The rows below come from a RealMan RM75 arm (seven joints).
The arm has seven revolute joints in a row. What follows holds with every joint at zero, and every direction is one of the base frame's.
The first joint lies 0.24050 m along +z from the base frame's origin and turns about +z.
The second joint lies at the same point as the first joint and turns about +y.
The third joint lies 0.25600 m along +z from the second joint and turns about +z.
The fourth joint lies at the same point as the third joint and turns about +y.
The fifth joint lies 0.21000 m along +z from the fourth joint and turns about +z.
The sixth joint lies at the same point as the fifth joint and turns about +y.
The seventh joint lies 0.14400 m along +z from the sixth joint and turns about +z.
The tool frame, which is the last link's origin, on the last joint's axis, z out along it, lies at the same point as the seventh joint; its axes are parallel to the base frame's.
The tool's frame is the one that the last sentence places.
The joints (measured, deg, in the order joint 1, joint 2, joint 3, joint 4, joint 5, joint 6, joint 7), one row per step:
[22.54, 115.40, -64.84, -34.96, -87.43, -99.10, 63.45]
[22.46, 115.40, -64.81, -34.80, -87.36, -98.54, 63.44]
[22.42, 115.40, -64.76, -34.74, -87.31, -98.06, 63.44]
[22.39, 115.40, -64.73, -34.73, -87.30, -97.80, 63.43]
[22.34, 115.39, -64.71, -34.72, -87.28, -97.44, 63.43]
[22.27, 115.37, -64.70, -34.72, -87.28, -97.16, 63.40]
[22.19, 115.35, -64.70, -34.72, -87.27, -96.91, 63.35]
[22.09, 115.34, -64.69, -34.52, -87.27, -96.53, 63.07]
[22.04, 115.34, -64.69, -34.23, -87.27, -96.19, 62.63]
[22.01, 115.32, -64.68, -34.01, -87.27, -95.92, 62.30]
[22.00, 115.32, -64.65, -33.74, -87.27, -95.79, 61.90]
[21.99, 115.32, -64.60, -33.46, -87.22, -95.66, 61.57]
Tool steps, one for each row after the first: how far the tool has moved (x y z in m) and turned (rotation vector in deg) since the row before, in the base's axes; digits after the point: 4 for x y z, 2 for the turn. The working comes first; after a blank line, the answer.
Tool pose at each row, in the base's axes (x y z in m, rotation vector in deg; the steps are taken from these numbers as rounded here):
[0.2444, 0.2771, -0.0065, -163.53, 12.64, 59.87]
[0.2457, 0.2778, -0.0070, -163.10, 13.22, 59.43]
[0.2466, 0.2787, -0.0072, -162.73, 13.58, 59.03]
[0.2471, 0.2791, -0.0072, -162.53, 13.74, 58.78]
[0.2479, 0.2797, -0.0073, -162.28, 13.98, 58.43]
[0.2486, 0.2800, -0.0074, -162.09, 14.15, 58.11]
[0.2494, 0.2803, -0.0074, -161.90, 14.29, 57.82]
[0.2509, 0.2803, -0.0079, -161.61, 14.49, 57.41]
[0.2522, 0.2802, -0.0086, -161.35, 14.49, 57.05]
[0.2533, 0.2803, -0.0091, -161.14, 14.49, 56.74]
[0.2541, 0.2801, -0.0096, -160.98, 14.39, 56.61]
[0.2549, 0.2800, -0.0100, -160.77, 14.40, 56.54]

[0.0013, 0.0007, -0.0005, 0.32, -0.19, -0.56]
[0.0009, 0.0009, -0.0002, 0.32, -0.18, -0.40]
[0.0005, 0.0004, 0.0000, 0.19, -0.12, -0.20]
[0.0008, 0.0006, -0.0001, 0.24, -0.18, -0.28]
[0.0007, 0.0003, -0.0001, 0.20, -0.17, -0.22]
[0.0008, 0.0003, 0.0000, 0.20, -0.15, -0.19]
[0.0015, 0.0000, -0.0005, 0.30, -0.21, -0.28]
[0.0013, -0.0001, -0.0007, 0.32, -0.20, -0.15]
[0.0011, 0.0001, -0.0005, 0.26, -0.17, -0.12]
[0.0008, -0.0002, -0.0005, 0.20, -0.07, -0.02]
[0.0008, -0.0001, -0.0004, 0.20, -0.01, -0.09]

